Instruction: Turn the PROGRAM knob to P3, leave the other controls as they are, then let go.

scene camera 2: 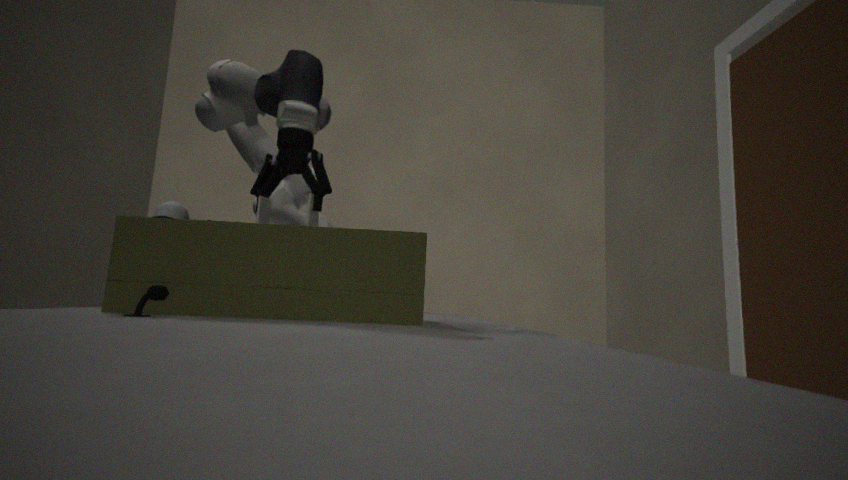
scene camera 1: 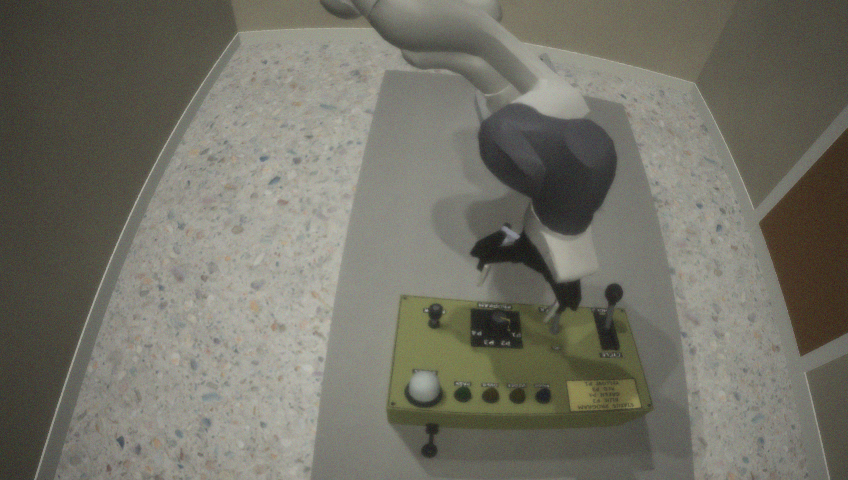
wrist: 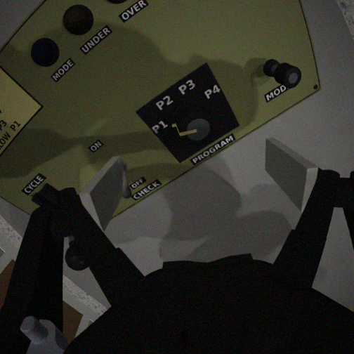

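Observation:
The PROGRAM knob [scene camera 1: 499, 318] [wrist: 198, 129] is a round grey knob on a black plate marked P1 to P4. Its yellow pointer is at P1 in the wrist view. My gripper [scene camera 1: 517, 293] [scene camera 2: 288, 211] [wrist: 194, 162] is open, with nothing between its fingers. It hangs over the knob's rear side, fingertips above the green panel [scene camera 1: 476, 368] [scene camera 2: 267, 267] [wrist: 280, 30]. One finger is beside the CHECK toggle [scene camera 1: 554, 327] [wrist: 126, 182] and partly hides it in the wrist view. The other finger is beyond the panel's edge, on the MODE knob's side.
The black MODE knob [scene camera 1: 435, 311] [wrist: 287, 74] stands beside the PROGRAM plate. The CYCLE lever [scene camera 1: 613, 292] rises beyond the CHECK toggle. A white STATUS dome [scene camera 1: 424, 386] [scene camera 2: 171, 209] and several dark lamps line the far side. A small black fixture [scene camera 1: 429, 447] [scene camera 2: 157, 292] stands before the panel.

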